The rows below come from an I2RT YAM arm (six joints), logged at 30 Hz.
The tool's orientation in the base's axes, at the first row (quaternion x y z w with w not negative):
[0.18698 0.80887 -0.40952 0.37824]
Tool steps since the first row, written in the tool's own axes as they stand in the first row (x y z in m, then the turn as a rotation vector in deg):
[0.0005 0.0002 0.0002 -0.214 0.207 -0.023]
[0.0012 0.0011 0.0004 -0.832 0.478 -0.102]
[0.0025 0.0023 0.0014 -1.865 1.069 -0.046]
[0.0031 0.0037 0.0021 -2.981 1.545 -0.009]
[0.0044 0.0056 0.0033 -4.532 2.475 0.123]
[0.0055 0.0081 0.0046 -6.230 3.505 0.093]
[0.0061 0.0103 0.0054 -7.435 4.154 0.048]
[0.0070 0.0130 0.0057 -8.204 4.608 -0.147]
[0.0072 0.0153 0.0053 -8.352 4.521 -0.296]
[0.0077 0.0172 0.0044 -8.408 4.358 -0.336]
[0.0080 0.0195 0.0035 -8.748 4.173 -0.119]
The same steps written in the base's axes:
[-0.0001 0.0000 -0.0006 0.254 0.143 0.065]
[0.0001 0.0003 -0.0016 0.782 0.372 0.426]
[0.0004 0.0002 -0.0036 1.834 0.686 0.887]
[0.0012 0.0005 -0.0051 2.861 0.948 1.479]
[0.0021 0.0006 -0.0075 4.490 1.406 2.131]
[0.0035 0.0011 -0.0102 6.200 2.055 2.905]
[0.0049 0.0017 -0.0121 7.353 2.486 3.505]
[0.0061 0.0031 -0.0143 8.037 2.918 3.931]
[0.0072 0.0048 -0.0155 8.011 2.987 4.146]
[0.0076 0.0066 -0.0165 7.928 2.923 4.289]
[0.0084 0.0087 -0.0176 8.134 2.641 4.563]

